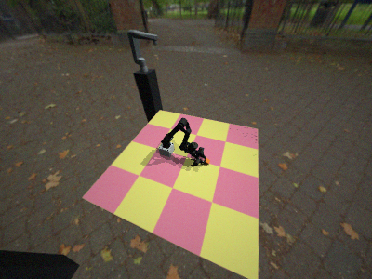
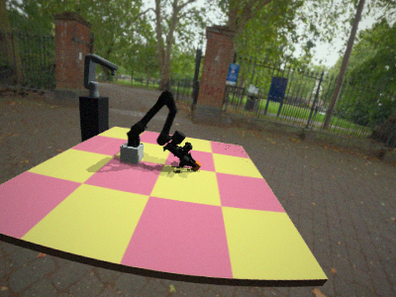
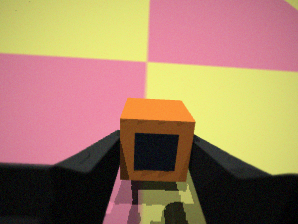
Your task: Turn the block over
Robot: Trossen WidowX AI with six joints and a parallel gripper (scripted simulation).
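The orange block is 1 cm behind my gripper tip.
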